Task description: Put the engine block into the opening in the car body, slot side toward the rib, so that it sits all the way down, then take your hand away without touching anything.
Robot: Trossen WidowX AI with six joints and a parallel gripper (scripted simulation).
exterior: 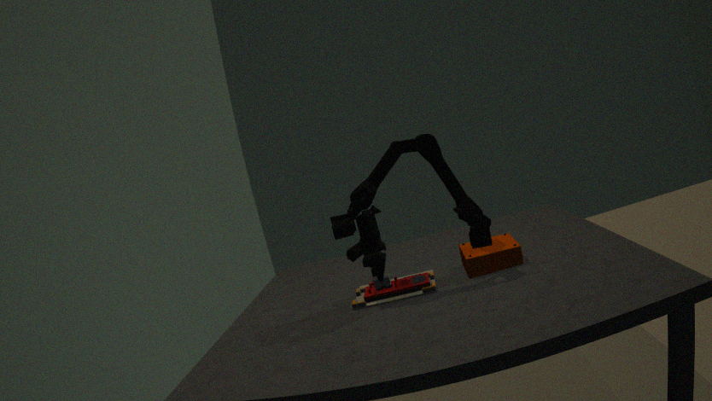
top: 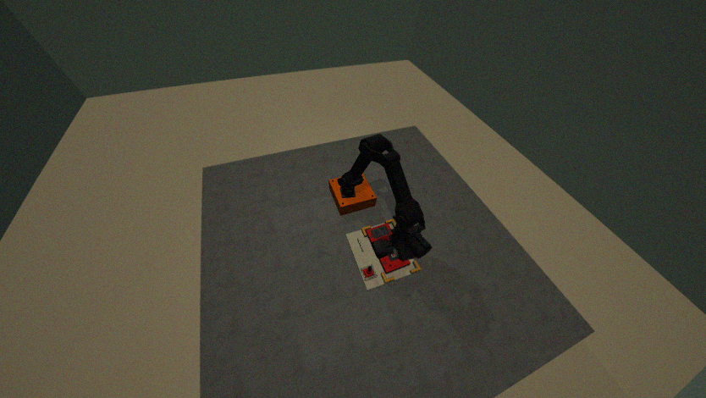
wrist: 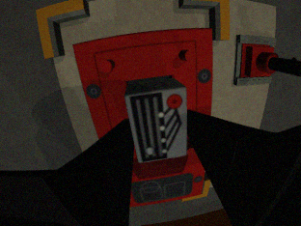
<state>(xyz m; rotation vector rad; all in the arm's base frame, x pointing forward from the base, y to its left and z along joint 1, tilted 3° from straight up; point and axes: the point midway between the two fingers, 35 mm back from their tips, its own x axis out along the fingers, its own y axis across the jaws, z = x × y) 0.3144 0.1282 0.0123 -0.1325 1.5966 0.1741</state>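
Now: gripper tip 11 cm to the left of the black post, 5 cm short of it and 1 cm above it. From my gripper tip the other things lie so: grey engine block: 1 cm below.
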